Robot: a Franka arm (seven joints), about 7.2 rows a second.
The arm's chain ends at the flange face. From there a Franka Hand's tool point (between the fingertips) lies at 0.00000 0.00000 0.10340 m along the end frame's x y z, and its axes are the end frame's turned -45 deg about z.
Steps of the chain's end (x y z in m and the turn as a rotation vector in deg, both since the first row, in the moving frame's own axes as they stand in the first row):
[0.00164, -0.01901, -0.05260, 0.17, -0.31, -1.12]
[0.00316, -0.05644, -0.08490, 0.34, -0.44, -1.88]
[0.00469, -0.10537, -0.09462, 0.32, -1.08, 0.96]
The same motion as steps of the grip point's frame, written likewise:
[0.01442, -0.01289, -0.05260, 0.34, -0.10, -1.12]
[0.04200, -0.03867, -0.08490, 0.55, -0.07, -1.88]
[0.07687, -0.07299, -0.09464, 0.99, -0.54, 0.96]

